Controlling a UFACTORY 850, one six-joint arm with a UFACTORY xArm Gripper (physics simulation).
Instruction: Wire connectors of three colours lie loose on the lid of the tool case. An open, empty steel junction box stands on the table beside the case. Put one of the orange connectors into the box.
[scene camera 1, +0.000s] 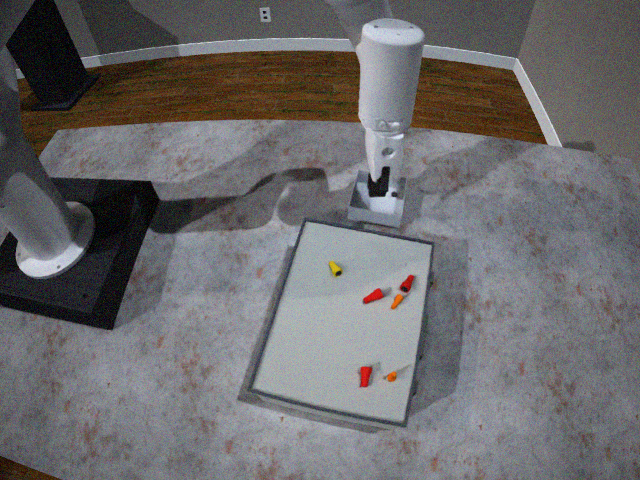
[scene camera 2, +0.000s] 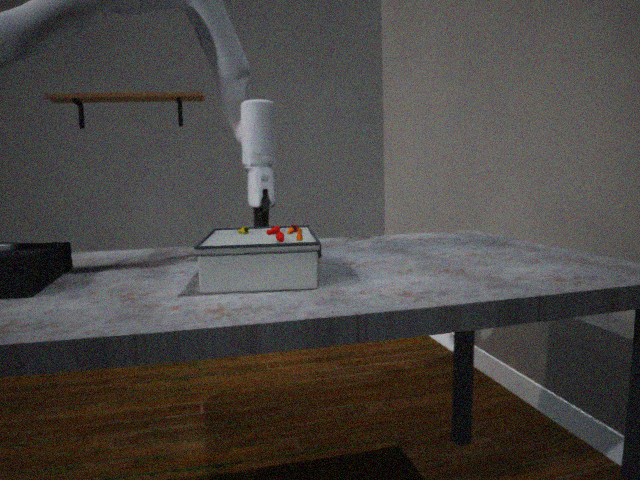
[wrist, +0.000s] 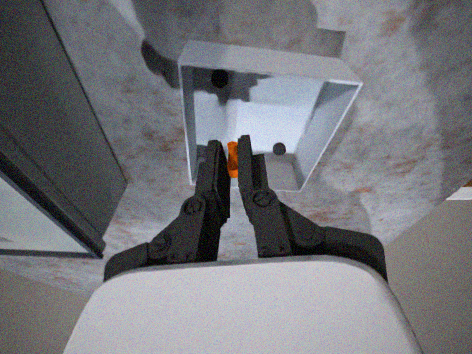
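Observation:
My gripper (scene camera 1: 378, 192) (wrist: 233, 154) is shut on an orange connector (wrist: 233, 160), with its fingertips over the steel junction box (scene camera 1: 373, 215) (wrist: 270, 62), at or just inside its opening. In scene camera 2 the fingers (scene camera 2: 261, 219) show behind the tool case, which hides the box. On the lid (scene camera 1: 320, 330) (scene camera 2: 222, 238) of the case lie an orange connector (scene camera 1: 397, 301) beside two red ones (scene camera 1: 373, 296) (scene camera 1: 407, 283), a second orange one (scene camera 1: 391, 376) near a third red one (scene camera 1: 365, 376), and a yellow one (scene camera 1: 335, 268).
The tool case (scene camera 2: 258, 271) (wrist: 65, 115) stands close beside the box, its lid higher than the table (scene camera 1: 180, 361) (scene camera 2: 413, 279). The arm's black base plate (scene camera 1: 77, 304) (scene camera 2: 31, 268) is at the left. A wooden shelf (scene camera 2: 124, 97) hangs on the wall behind.

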